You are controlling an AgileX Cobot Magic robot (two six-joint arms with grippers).
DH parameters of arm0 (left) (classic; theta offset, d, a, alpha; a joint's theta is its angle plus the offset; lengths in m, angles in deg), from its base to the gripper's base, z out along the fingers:
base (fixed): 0 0 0 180
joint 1: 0 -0.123 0 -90
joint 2: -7.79 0 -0.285 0
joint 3: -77.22 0 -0.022 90
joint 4: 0 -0.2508 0 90
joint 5: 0 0 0.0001 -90
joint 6: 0 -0.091 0 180
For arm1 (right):
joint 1: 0 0.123 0 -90
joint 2: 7.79 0 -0.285 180
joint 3: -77.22 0 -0.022 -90
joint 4: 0 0.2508 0 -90
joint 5: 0 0 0.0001 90
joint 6: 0 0.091 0 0
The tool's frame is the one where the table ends.
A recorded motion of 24 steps. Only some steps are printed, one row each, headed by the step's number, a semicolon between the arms.
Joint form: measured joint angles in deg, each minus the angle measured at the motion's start. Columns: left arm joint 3, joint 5, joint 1, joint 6, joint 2, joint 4; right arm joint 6, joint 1, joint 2, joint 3, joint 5, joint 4.
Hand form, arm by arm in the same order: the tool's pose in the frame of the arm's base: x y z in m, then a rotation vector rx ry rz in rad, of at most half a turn. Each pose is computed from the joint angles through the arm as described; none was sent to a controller.
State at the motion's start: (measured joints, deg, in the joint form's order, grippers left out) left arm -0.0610 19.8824 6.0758 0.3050 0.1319 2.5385; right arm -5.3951 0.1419 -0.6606 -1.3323 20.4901 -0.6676
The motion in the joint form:
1: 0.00 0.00 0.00 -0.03 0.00 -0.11; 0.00 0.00 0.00 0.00 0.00 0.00
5: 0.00 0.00 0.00 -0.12 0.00 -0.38; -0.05 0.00 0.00 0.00 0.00 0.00
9: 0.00 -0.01 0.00 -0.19 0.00 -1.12; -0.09 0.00 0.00 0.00 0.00 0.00
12: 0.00 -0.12 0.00 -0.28 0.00 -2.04; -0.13 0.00 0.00 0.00 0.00 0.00
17: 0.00 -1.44 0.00 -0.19 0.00 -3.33; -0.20 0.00 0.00 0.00 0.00 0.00
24: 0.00 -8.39 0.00 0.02 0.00 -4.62; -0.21 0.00 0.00 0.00 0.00 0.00
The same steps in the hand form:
1: 0.0529 -0.0070 0.1817 0.0663 1.8296 -0.1193; 0.0530 -0.0002 0.1738 -0.0968 1.8512 -0.0752
5: 0.0529 -0.0068 0.1817 0.0707 1.8293 -0.1136; 0.0530 -0.0002 0.1738 -0.0976 1.8511 -0.0758
9: 0.0530 -0.0064 0.1817 0.0798 1.8286 -0.1002; 0.0530 -0.0002 0.1738 -0.0983 1.8511 -0.0763
12: 0.0531 -0.0059 0.1818 0.0911 1.8259 -0.0835; 0.0530 -0.0002 0.1738 -0.0989 1.8511 -0.0768
17: 0.0537 -0.0053 0.1839 0.1025 1.8019 -0.0637; 0.0530 -0.0002 0.1738 -0.1000 1.8510 -0.0776
24: 0.0556 -0.0053 0.1947 0.1089 1.6796 -0.0511; 0.0530 -0.0002 0.1738 -0.1002 1.8510 -0.0777

